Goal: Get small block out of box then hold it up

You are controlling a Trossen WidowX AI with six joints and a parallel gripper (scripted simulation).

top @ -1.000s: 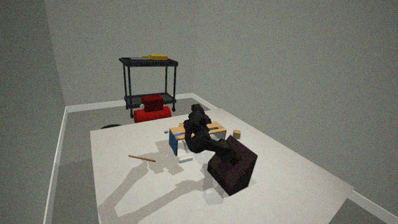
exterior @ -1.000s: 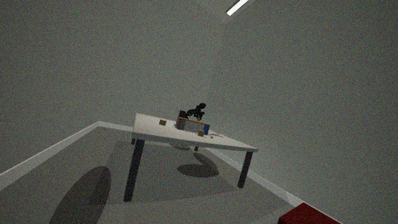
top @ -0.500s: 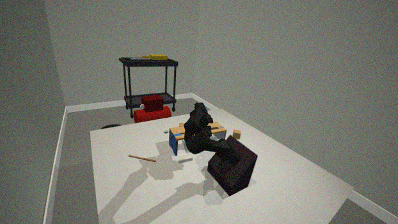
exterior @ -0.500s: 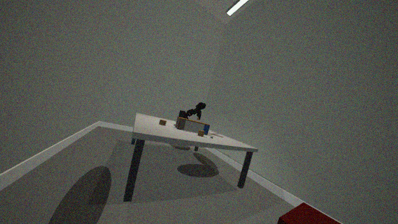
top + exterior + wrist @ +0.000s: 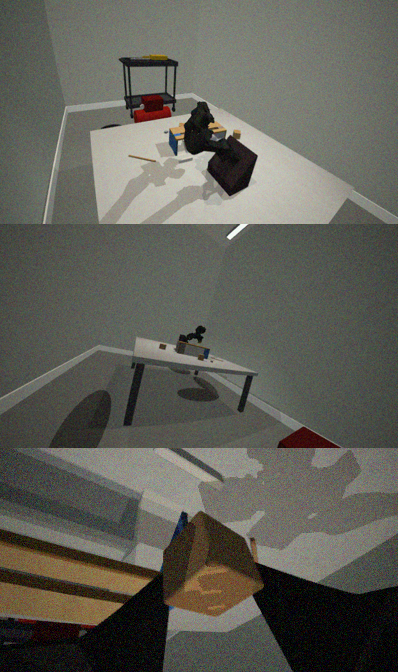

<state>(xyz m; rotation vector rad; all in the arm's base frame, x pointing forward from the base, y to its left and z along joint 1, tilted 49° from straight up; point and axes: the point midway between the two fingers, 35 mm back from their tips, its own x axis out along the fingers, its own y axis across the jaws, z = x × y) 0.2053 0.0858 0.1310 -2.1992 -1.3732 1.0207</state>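
My gripper tip is now 10 mm past the tan block, 10 mm to the left of it and 10 mm below it. Round my gripper tip: thin wooden stick (110 mm ahead, 260 mm to the left, 170 mm below); box (110 mm ahead, 140 mm to the right, 110 mm below).
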